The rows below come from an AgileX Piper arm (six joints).
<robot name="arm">
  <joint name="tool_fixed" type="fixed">
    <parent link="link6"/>
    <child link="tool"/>
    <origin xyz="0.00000 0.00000 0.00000" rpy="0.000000 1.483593 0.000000"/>
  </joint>
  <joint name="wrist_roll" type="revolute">
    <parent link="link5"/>
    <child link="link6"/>
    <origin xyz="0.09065 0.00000 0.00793" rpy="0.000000 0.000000 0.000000"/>
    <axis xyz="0.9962 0 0.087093"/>
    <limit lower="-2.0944" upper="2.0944"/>
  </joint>
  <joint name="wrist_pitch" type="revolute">
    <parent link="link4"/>
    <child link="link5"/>
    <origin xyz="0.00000 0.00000 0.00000" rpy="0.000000 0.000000 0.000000"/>
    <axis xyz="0 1 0"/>
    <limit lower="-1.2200" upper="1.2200"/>
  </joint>
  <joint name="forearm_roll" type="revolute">
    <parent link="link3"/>
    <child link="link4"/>
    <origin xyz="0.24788 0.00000 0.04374" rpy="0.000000 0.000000 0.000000"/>
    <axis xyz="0.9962 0 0.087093"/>
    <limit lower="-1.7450" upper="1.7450"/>
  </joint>
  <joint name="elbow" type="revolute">
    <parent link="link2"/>
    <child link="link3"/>
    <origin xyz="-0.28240 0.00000 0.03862" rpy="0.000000 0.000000 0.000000"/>
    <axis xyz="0 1 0"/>
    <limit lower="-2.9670" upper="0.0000"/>
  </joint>
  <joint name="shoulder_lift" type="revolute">
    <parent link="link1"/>
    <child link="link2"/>
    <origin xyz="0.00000 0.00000 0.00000" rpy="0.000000 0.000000 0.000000"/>
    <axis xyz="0 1 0"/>
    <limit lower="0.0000" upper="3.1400"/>
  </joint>
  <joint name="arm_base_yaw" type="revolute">
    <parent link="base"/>
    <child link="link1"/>
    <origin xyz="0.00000 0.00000 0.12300" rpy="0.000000 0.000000 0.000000"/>
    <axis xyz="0 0 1"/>
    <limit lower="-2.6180" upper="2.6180"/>
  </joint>
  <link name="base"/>
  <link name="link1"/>
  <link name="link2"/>
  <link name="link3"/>
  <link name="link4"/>
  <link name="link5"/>
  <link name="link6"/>
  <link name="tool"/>
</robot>
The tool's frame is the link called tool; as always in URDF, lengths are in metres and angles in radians.
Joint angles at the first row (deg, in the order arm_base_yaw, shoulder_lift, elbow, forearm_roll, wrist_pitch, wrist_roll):
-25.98 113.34 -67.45 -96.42 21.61 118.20
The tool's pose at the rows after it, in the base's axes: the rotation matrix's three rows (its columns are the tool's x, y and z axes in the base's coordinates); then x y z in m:
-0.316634, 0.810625, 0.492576; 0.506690, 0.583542, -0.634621; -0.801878, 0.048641, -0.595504; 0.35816, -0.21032, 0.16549
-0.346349, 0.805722, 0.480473; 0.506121, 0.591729, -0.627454; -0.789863, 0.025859, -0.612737; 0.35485, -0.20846, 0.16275
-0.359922, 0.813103, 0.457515; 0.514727, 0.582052, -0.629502; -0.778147, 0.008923, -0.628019; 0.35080, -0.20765, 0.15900
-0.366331, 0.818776, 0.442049; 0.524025, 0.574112, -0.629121; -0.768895, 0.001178, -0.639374; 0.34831, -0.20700, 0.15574
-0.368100, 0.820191, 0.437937; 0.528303, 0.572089, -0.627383; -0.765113, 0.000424, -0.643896; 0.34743, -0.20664, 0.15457
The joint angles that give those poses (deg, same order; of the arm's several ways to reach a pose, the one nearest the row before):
-25.96 112.86 -66.69 -94.23 20.85 114.34
-25.94 112.59 -65.90 -92.02 20.75 111.11
-25.94 112.52 -65.11 -89.94 21.47 109.10
-25.92 112.60 -64.60 -88.65 21.88 108.13
-25.93 112.61 -64.39 -88.21 21.89 107.86

